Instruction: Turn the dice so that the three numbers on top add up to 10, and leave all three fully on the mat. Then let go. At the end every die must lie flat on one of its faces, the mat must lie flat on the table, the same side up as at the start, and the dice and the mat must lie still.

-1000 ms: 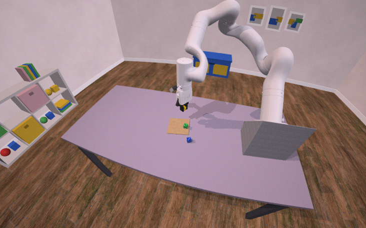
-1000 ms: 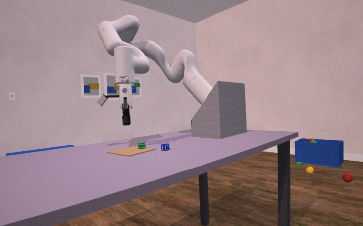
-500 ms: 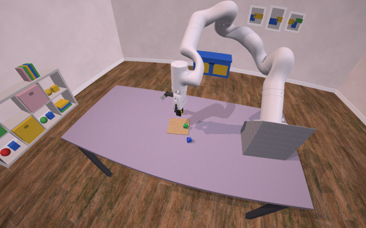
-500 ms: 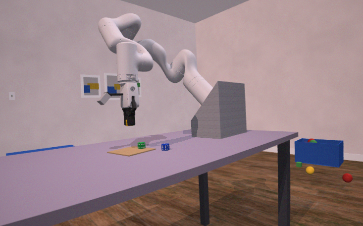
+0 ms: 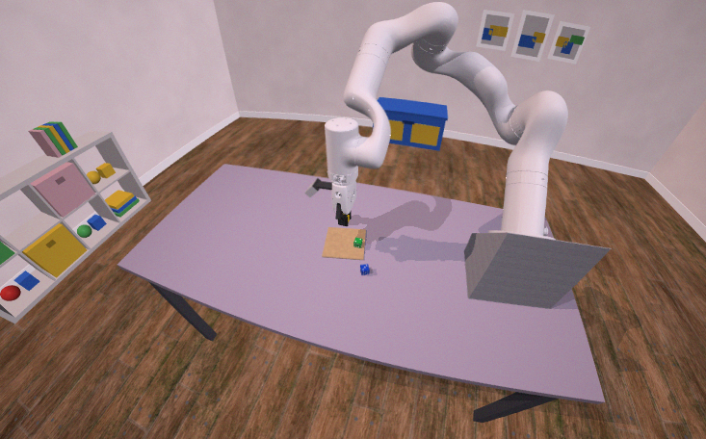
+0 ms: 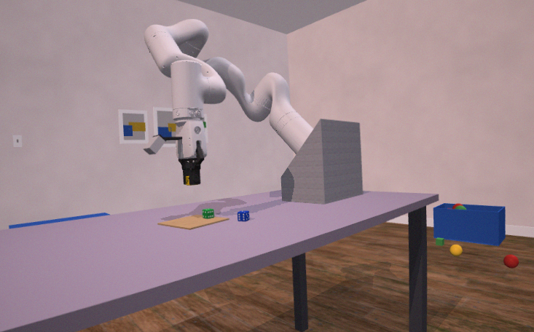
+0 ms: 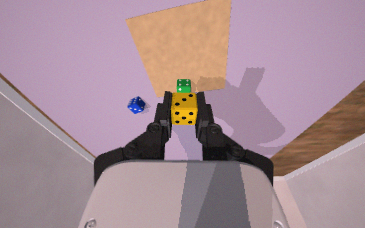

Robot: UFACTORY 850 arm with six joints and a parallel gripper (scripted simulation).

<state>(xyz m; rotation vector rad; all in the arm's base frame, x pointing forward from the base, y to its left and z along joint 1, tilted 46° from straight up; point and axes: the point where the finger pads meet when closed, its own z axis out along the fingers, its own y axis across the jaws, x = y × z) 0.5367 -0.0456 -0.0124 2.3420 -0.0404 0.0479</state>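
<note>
Right now the tan mat is 12 cm below my hand. The rest, counted from my hand: blue die: 11 cm below, 10 cm to the left, 9 cm behind; then green die: 11 cm below, 5 cm behind; then yellow die: 1 cm below.
</note>
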